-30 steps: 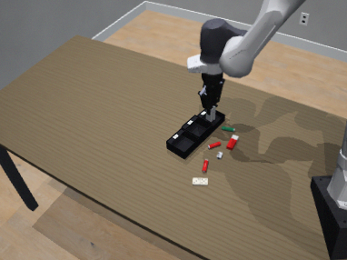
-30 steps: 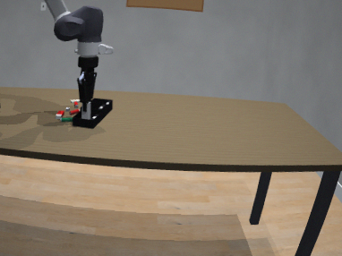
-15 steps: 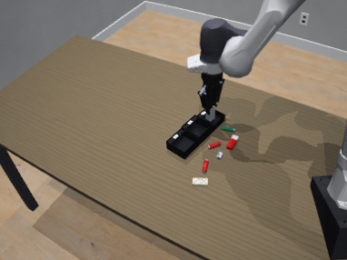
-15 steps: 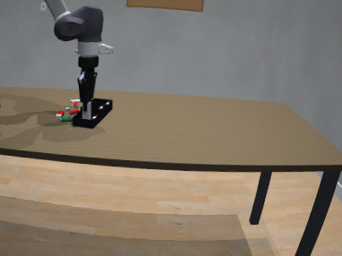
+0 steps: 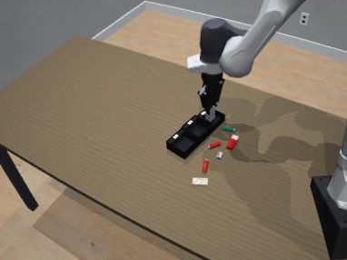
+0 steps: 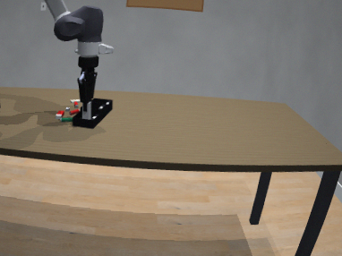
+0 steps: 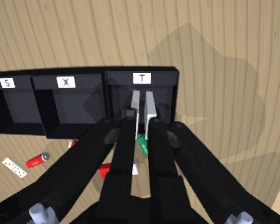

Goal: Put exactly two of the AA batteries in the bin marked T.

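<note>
Now: the black bin row 8 cm to the left of my hand and 3 cm below it. Also, from my hand: red-and-white block 13 cm behind, 4 cm to the left, 4 cm below; then green battery 8 cm behind, 4 cm below; then grey piece 13 cm behind, 13 cm to the left, 4 cm below.
</note>
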